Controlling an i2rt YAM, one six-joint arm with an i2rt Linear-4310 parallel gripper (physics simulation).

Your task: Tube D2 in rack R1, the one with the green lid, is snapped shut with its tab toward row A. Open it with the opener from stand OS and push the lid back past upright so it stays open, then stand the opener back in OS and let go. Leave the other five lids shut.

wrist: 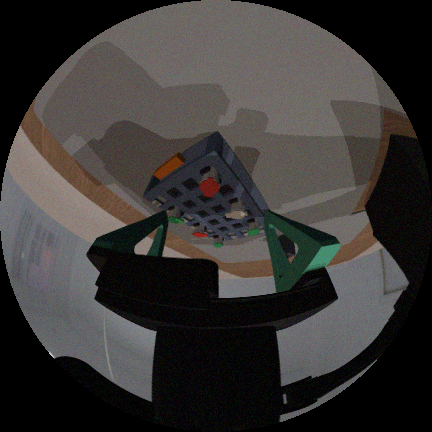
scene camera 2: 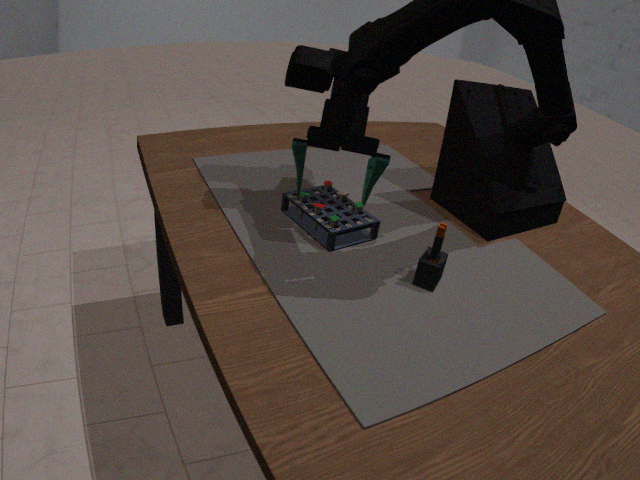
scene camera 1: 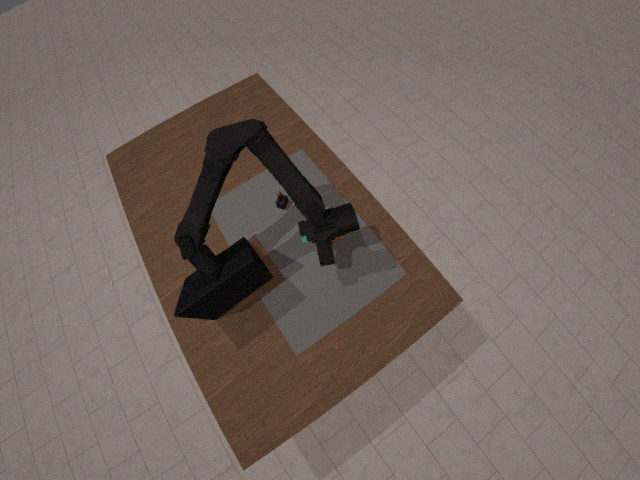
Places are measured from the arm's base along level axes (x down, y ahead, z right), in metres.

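Pixels of known places: gripper, fingertip midpoint: (wrist: 215,215) (scene camera 2: 330,199); arm's base, origin of the base link: (scene camera 2: 516,136) (scene camera 1: 213,271).
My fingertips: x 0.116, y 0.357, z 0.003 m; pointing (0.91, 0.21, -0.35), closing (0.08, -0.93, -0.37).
For each thing: its top centre in the pictures, then the offset to it from my fingertips. "*": a spot on its surface instead. Level surfaces: height alone.
- dark blue-grey rack R1, middle of its top: (wrist: 212,224) (scene camera 2: 329,197) dx -0.006, dy +0.005, dz -0.006 m
- opener, middle of its top: (scene camera 2: 442,225) (scene camera 1: 278,192) dx -0.049, dy -0.072, dz -0.174 m
- orange block, surface spot: (wrist: 169,166) * dx +0.012, dy +0.016, dz +0.057 m
- grey mat, its level: dx +0.036 m
- wooden table, its level: dx +0.039 m
The dark blue-grey rack R1 (scene camera 2: 375,230) (wrist: 241,170) stands on the mat and holds tubes with three green, two red and one pale lid. Green lids (scene camera 2: 334,219) (wrist: 218,245) show, but I cannot read which is D2; tabs are too small to see. My gripper (scene camera 2: 331,199) (wrist: 215,215) is open and empty, its green fingers pointing down low over the rack, one tip toward each long side. The opener (scene camera 2: 442,230) (scene camera 1: 279,193), orange-topped with a dark shaft, stands upright in the small dark stand OS (scene camera 2: 429,271) (scene camera 1: 281,202), apart from the gripper.
An orange block (wrist: 169,166) is at one end of the rack. The grey mat (scene camera 1: 330,315) (scene camera 2: 439,356) lies on the wooden table (scene camera 1: 361,351) (scene camera 2: 542,413). The black arm base (scene camera 1: 227,284) (scene camera 2: 496,170) stands beside the mat. The arm hides most of the rack in scene camera 1.
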